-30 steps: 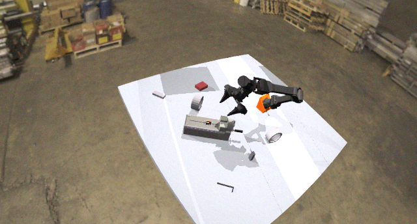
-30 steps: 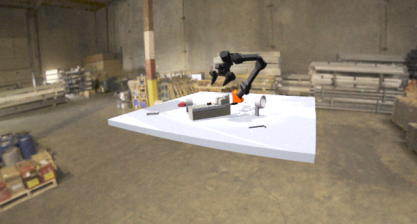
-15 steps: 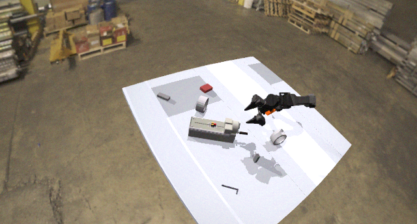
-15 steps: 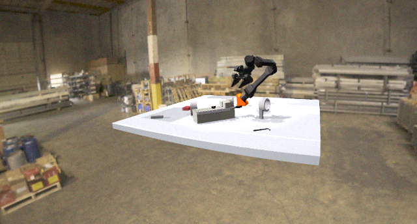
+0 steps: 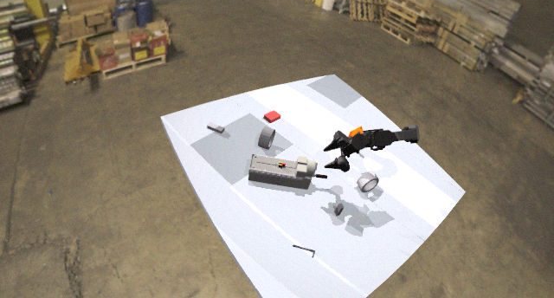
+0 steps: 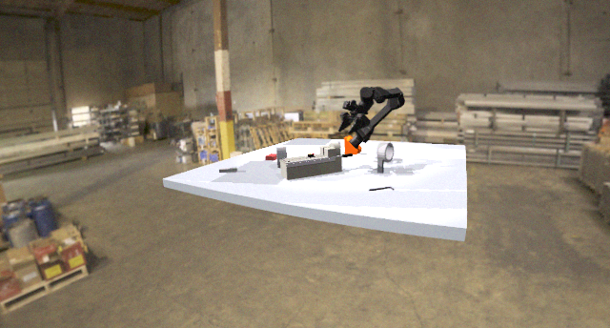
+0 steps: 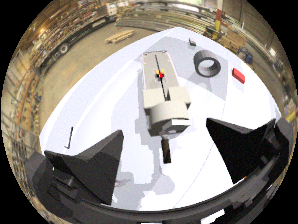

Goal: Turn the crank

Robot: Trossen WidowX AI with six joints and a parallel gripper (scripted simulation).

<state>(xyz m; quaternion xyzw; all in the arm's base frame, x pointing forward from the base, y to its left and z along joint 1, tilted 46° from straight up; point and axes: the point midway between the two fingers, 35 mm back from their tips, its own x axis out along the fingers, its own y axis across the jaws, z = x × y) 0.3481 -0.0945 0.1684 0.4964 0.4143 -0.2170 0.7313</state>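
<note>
Right now my gripper tip is 2 cm past the dark crank handle, 1 cm to the right of it and 11 cm above it. Also, from my gripper tip: hex key: 26 cm ahead, 22 cm to the left, 17 cm below; red pointer: 9 cm ahead, 12 cm to the right, 9 cm below; small clip: 3 cm ahead, 16 cm to the left, 14 cm below.
</note>
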